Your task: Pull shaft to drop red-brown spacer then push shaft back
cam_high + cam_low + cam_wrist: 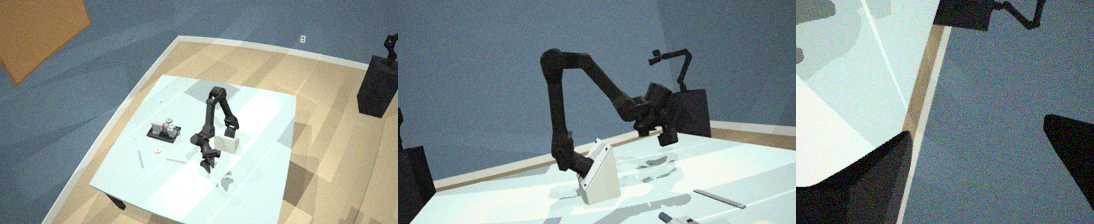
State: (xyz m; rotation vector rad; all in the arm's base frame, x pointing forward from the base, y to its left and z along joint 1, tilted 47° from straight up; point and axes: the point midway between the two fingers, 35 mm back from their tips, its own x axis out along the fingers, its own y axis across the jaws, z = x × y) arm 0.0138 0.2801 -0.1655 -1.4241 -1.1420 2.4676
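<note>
Right now the shaft is 47 cm ahead of my gripper tip, 29 cm to the right of it and 9 cm below it. Round my gripper tip: fixture: 52 cm ahead, 29 cm to the right, 13 cm below; red-brown spacer: 49 cm ahead, 29 cm to the right, 10 cm below; cream washer: 47 cm ahead, 12 cm to the right, 17 cm below.
</note>
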